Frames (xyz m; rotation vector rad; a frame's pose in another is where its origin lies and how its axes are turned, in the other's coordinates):
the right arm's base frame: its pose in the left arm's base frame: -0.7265 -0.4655 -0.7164 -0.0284 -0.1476 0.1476
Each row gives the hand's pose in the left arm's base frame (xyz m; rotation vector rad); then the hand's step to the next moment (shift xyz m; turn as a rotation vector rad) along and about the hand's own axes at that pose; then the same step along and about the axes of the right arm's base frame.
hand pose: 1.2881 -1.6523 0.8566 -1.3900 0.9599 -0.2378
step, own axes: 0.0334 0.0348 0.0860 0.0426 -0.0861 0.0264
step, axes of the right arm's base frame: 0.0641 0.0396 -0.0636 0.0796 -0.0415 0.0433
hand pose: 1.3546 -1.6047 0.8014 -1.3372 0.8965 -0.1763
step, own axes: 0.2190 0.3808 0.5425 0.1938 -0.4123 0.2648
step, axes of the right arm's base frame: 0.3396 0.3503 -0.4992 0.4784 -0.1004 0.1968
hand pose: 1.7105 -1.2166 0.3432 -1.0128 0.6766 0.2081
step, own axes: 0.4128 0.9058 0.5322 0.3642 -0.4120 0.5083
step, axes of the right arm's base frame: 0.1540 0.8655 -0.7080 0.7332 0.0437 0.1456
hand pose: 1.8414 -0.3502 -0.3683 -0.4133 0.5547 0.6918
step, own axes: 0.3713 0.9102 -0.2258 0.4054 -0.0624 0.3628
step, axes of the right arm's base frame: -0.4368 0.7787 -0.4692 0.4732 0.2755 -0.0083
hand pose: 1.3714 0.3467 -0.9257 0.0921 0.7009 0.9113
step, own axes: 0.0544 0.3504 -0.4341 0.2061 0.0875 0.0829
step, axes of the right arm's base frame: -0.4775 0.2441 -0.1630 0.1034 0.2145 -0.0178
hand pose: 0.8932 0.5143 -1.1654 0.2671 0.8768 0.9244
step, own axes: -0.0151 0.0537 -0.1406 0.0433 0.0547 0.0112
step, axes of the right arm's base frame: -0.1467 0.0213 -0.0301 0.0018 0.0687 0.0163
